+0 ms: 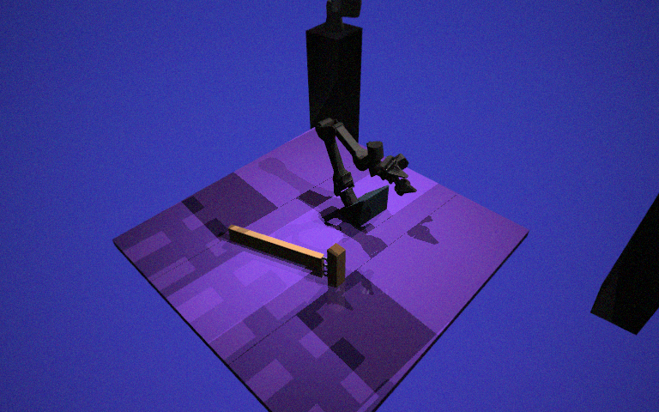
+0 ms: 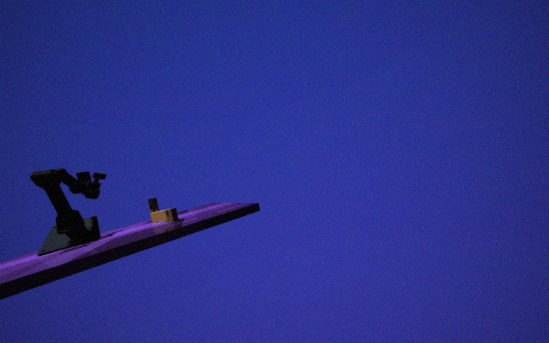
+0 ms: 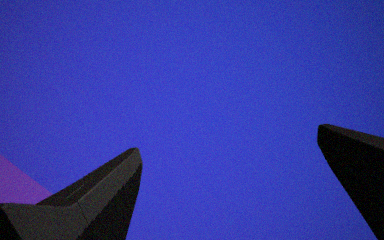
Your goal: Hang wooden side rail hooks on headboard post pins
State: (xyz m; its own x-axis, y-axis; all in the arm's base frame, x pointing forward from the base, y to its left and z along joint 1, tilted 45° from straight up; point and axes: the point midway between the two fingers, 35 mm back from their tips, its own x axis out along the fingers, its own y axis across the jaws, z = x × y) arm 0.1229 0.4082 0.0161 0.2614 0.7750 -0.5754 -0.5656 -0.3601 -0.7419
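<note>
The wooden headboard post is 290 mm below my gripper tip, 280 mm ahead of it and 130 mm to the right of it.
</note>
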